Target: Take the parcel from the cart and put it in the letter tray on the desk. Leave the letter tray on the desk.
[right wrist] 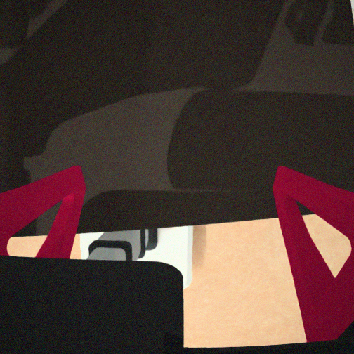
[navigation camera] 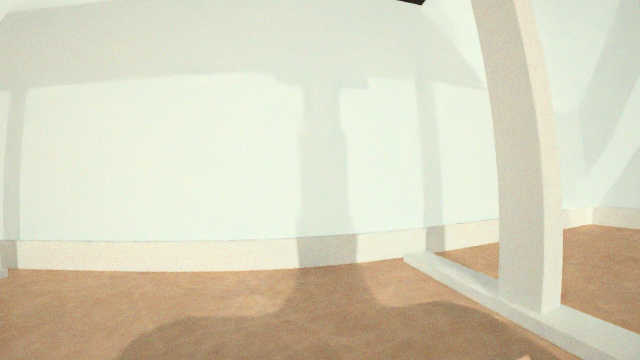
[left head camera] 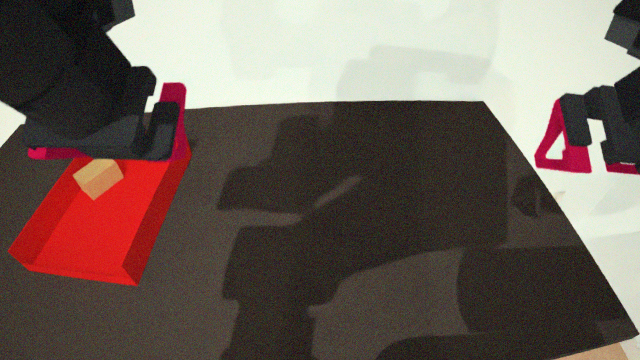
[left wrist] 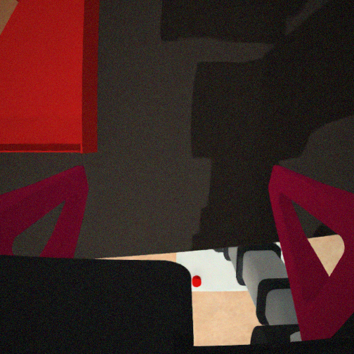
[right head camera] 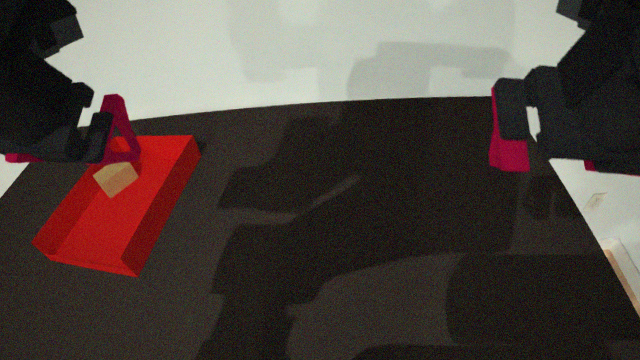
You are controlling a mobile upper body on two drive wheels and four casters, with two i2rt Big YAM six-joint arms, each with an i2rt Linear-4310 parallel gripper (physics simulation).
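Frame: origin at the left arm's base, x ahead, y left, z up, level; metres.
Seen in the pictures: left gripper, fingertip midpoint: [left head camera: 142,150] [right head camera: 106,154]; right gripper, fingertip midpoint: [left head camera: 572,163] [right head camera: 539,160].
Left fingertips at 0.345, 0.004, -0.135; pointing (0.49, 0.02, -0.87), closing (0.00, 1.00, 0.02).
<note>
Pixels of each thing's top centre, then the offset from my left fingertips to it, as dx, dy, dz. "spot": a spot on its surface instead. Level surfaces: height alone.
- tan block-shaped parcel at its top centre: [left head camera: 94,168] [right head camera: 111,169] +0.254, +0.340, -0.273
- red letter tray at its top centre: [left head camera: 103,185] [right head camera: 115,184] +0.186, +0.269, -0.255
- dark desk at its surface level: dz -0.325
- white desk leg at a spot on its surface: [navigation camera: 522,150] spot: +0.256, -0.579, -0.997
The tan block-shaped parcel [left head camera: 99,179] [right head camera: 116,179] rests inside the red letter tray [left head camera: 155,225] [right head camera: 162,210] on the dark desk [left head camera: 400,300] [right head camera: 380,310], at the tray's far end. In the left wrist view, a corner of the parcel [left wrist: 6,15] shows in the tray [left wrist: 90,75] at upper left. My left gripper [left head camera: 102,155] [right head camera: 67,159] [left wrist: 177,176] is open and empty, above the desk near the tray's far end; it hides part of the tray in the head views. My right gripper [left head camera: 597,169] [right head camera: 560,167] [right wrist: 178,176] is open and empty near the desk's right side. The cart does not show.
A pale wall [left head camera: 300,50] [navigation camera: 165,160] stands behind the desk. A white desk leg [navigation camera: 522,150] with a foot bar [navigation camera: 460,280] rises at the right in the navigation view. My white base [left wrist: 215,270] shows past the desk's near edge. Shadows of my arms cross the desk.
</note>
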